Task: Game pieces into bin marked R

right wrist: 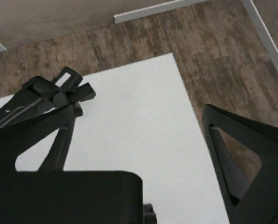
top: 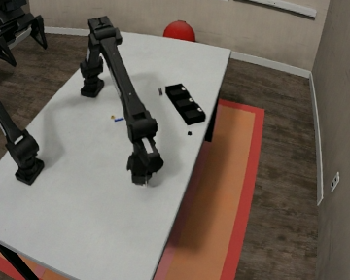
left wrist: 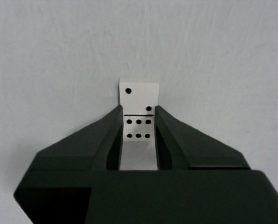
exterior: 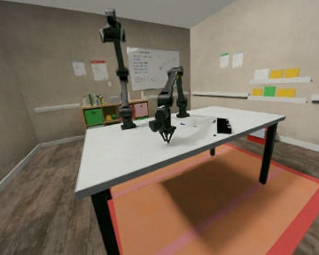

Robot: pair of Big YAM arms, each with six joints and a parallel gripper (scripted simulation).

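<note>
My left gripper is now 30 cm to the right of the black piece, 9 cm short of it and 1 cm above it. From my left hand the other things lie so: blue piece (28 cm to the left, 22 cm behind, 1 cm below); then yellow piece (29 cm to the left, 25 cm behind, 1 cm below); then white domino (1 cm below).
</note>
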